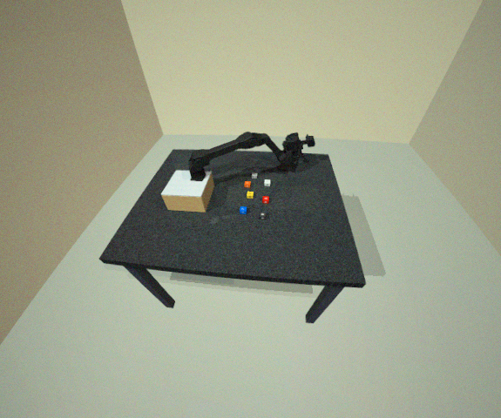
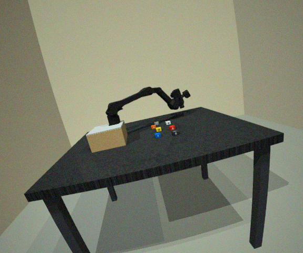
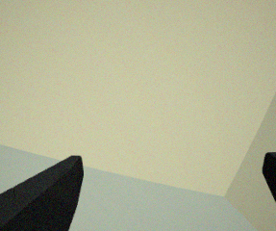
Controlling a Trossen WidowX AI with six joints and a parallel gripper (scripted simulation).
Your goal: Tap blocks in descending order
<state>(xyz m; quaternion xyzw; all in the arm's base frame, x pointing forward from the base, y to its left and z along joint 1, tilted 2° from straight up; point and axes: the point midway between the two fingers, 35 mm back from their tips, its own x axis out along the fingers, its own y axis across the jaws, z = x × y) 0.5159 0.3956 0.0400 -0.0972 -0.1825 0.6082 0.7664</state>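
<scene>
My gripper tip is 54 cm to the left of the blue block, 27 cm past it and 13 cm above it. Round my gripper tip: red block: 45 cm to the right, 17 cm behind, 13 cm below; orange block marked 4: 34 cm to the right, 28 cm behind, 13 cm below; white block: 32 cm to the right, 18 cm behind, 13 cm below.
</scene>
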